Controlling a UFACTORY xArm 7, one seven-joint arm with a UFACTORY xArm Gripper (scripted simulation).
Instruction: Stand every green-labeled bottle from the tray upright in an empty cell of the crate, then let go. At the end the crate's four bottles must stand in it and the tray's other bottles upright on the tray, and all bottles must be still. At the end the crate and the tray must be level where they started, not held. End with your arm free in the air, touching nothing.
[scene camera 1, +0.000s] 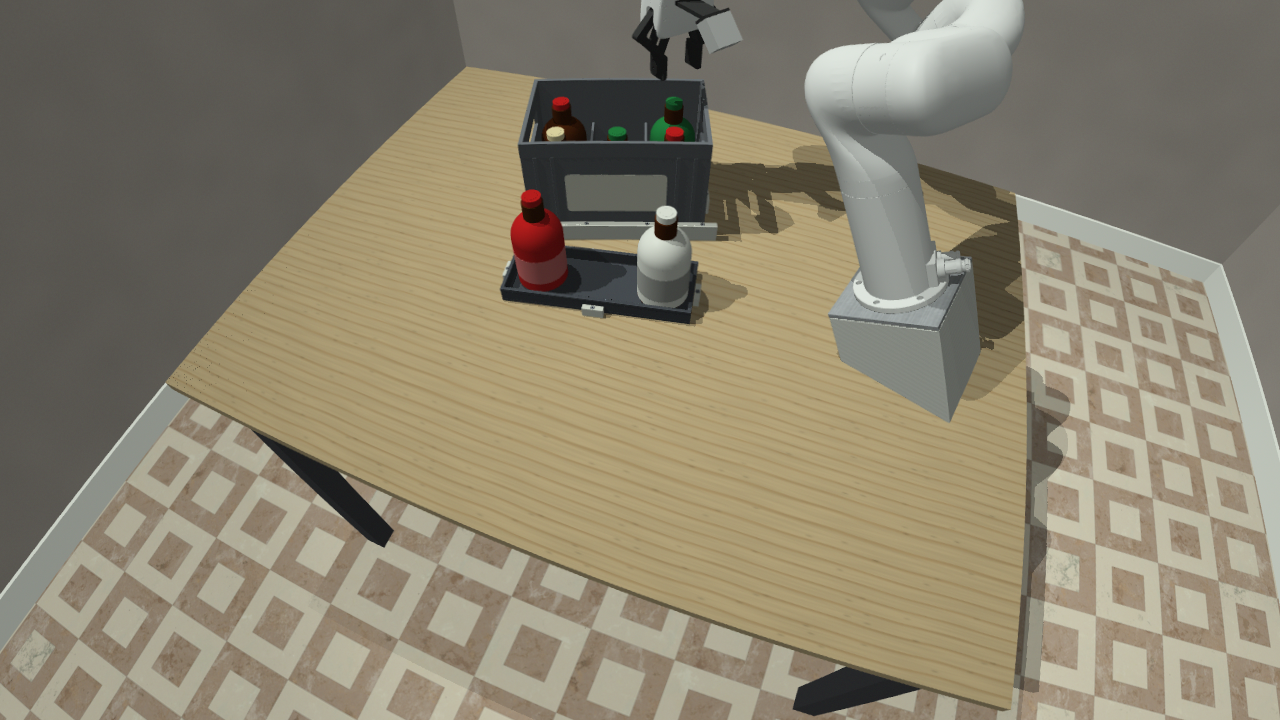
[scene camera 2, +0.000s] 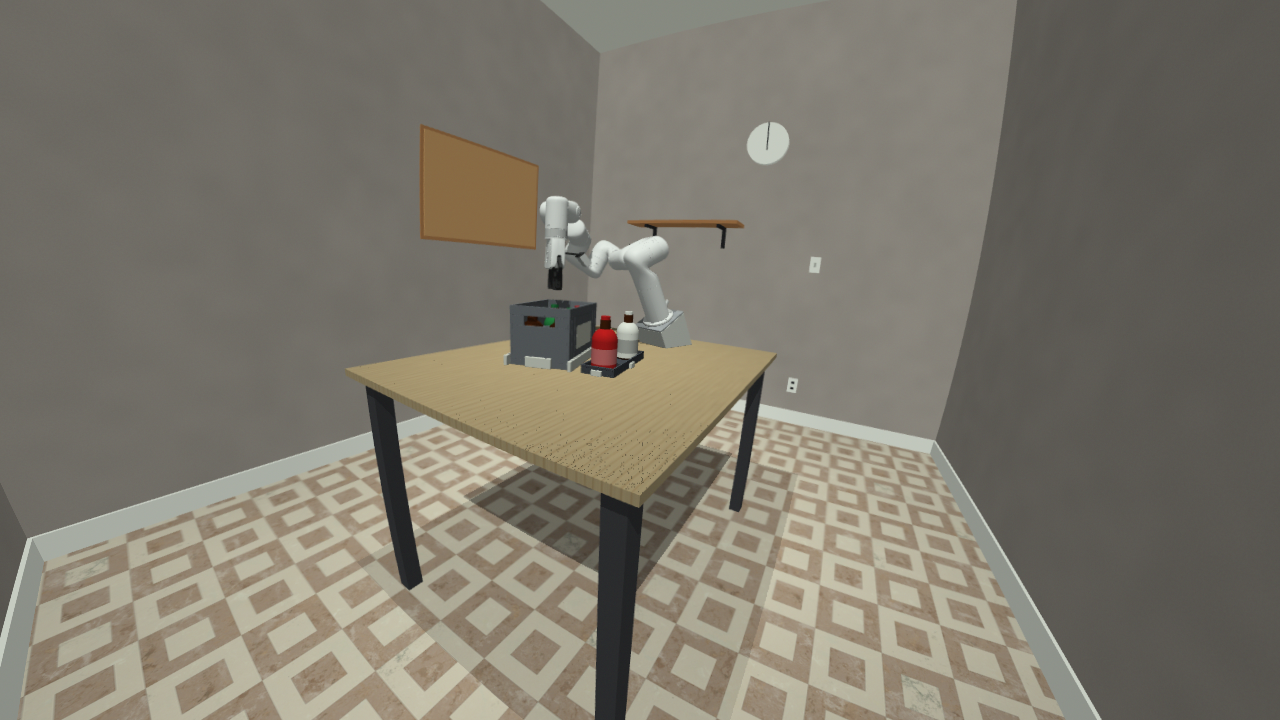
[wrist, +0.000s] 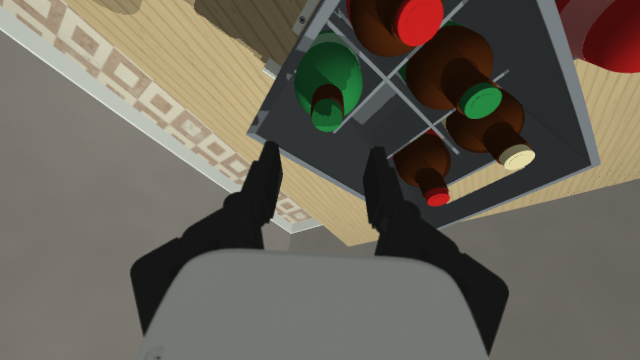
The pictures show: my gripper and a dark grey crate.
My gripper shows as well in the wrist view.
